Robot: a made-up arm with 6 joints. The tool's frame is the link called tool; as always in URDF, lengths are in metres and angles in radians.
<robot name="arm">
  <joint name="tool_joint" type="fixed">
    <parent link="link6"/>
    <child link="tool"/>
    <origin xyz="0 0 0"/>
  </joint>
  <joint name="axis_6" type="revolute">
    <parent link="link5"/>
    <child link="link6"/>
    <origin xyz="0 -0.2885 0"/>
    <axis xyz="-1 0 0"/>
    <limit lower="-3.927" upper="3.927" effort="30" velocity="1.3"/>
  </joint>
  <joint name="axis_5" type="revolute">
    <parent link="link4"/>
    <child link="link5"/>
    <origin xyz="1.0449 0 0"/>
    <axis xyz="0 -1 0"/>
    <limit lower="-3.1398" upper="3.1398" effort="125" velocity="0.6"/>
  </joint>
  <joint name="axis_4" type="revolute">
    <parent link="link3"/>
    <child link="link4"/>
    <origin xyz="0 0 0"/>
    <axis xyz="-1 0 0"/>
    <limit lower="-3.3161" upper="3.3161" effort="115" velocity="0.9"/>
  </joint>
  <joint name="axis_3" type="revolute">
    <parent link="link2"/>
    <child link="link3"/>
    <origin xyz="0 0 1.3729"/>
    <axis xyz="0 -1 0"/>
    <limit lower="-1.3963" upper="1.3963" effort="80" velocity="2.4"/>
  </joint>
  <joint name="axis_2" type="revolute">
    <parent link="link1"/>
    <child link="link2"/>
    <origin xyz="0 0 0"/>
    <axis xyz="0 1 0"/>
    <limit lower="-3.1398" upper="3.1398" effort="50" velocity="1.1"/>
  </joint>
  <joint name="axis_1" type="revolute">
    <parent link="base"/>
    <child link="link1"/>
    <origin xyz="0 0 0.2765"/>
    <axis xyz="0 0 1"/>
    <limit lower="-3.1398" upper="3.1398" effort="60" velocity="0.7"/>
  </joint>
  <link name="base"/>
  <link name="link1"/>
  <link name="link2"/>
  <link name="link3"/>
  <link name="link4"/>
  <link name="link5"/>
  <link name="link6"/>
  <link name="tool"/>
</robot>
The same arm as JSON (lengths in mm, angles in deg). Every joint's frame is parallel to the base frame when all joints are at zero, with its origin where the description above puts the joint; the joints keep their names.
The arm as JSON. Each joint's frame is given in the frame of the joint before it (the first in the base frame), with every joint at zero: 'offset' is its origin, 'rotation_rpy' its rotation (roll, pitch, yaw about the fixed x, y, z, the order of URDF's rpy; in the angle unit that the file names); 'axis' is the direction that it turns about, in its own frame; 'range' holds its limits. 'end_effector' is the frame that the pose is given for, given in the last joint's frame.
{"length_unit": "mm", "angle_unit": "deg", "chain": [{"id": "axis_1", "offset": [0.0, 0.0, 276.5], "rotation_rpy": [0.0, 0.0, 0.0], "axis": [0.0, 0.0, 1.0], "range": [-179.9, 179.9]}, {"id": "axis_2", "offset": [0.0, 0.0, 0.0], "rotation_rpy": [0.0, 0.0, 0.0], "axis": [0.0, 1.0, 0.0], "range": [-179.9, 179.9]}, {"id": "axis_3", "offset": [0.0, 0.0, 1372.9], "rotation_rpy": [0.0, 0.0, 0.0], "axis": [0.0, -1.0, 0.0], "range": [-80.0, 80.0]}, {"id": "axis_4", "offset": [0.0, 0.0, 0.0], "rotation_rpy": [0.0, 0.0, 0.0], "axis": [-1.0, 0.0, 0.0], "range": [-190.0, 190.0]}, {"id": "axis_5", "offset": [1044.9, 0.0, 0.0], "rotation_rpy": [0.0, 0.0, 0.0], "axis": [0.0, -1.0, 0.0], "range": [-179.9, 179.9]}, {"id": "axis_6", "offset": [0.0, -288.5, 0.0], "rotation_rpy": [0.0, 0.0, 0.0], "axis": [-1.0, 0.0, 0.0], "range": [-225.0, 225.0]}], "end_effector": {"offset": [0.0, 0.0, 0.0], "rotation_rpy": [0.0, 0.0, 0.0]}}
